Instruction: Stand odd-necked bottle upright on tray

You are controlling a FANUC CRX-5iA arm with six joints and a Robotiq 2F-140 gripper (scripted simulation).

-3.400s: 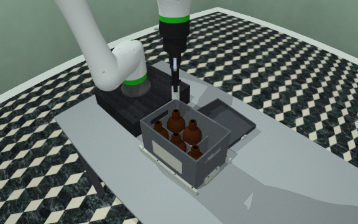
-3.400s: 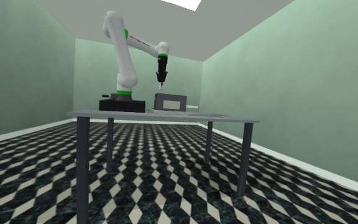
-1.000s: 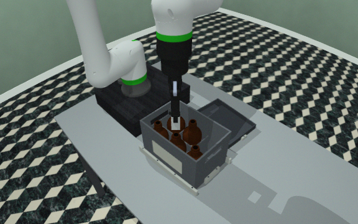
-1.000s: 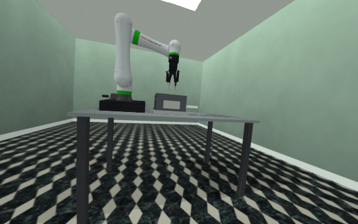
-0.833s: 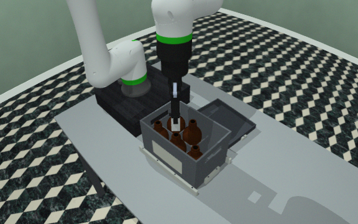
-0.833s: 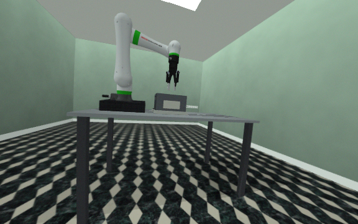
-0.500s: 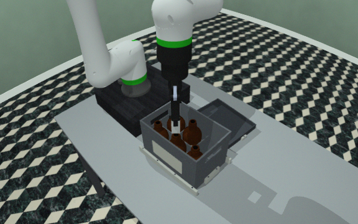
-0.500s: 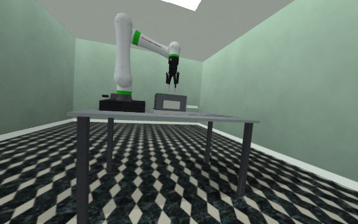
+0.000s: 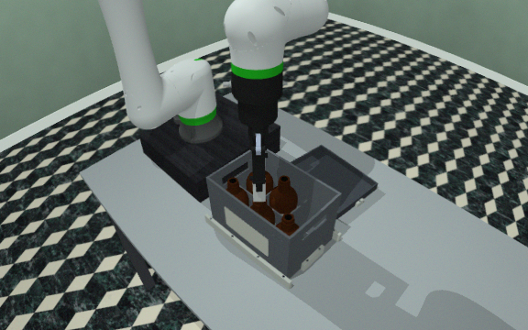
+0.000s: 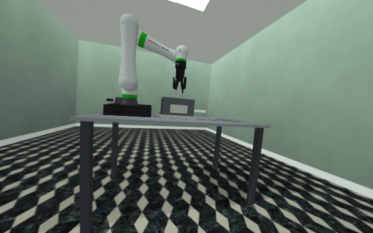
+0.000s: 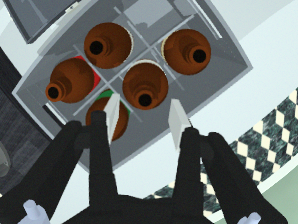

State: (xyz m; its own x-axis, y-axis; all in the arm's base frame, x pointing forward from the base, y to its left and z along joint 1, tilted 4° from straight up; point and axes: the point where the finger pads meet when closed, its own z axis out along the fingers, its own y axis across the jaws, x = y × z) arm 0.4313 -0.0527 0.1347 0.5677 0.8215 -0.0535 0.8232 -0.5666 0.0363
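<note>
My hand is 13 cm above the brown bottle. Also, from my hand: glass bottle: 10 cm behind, 7 cm to the left, 13 cm below; crate: 1 cm behind, 4 cm to the left, 14 cm below; dark grey tray: 6 cm behind, 30 cm to the left, 21 cm below.
</note>
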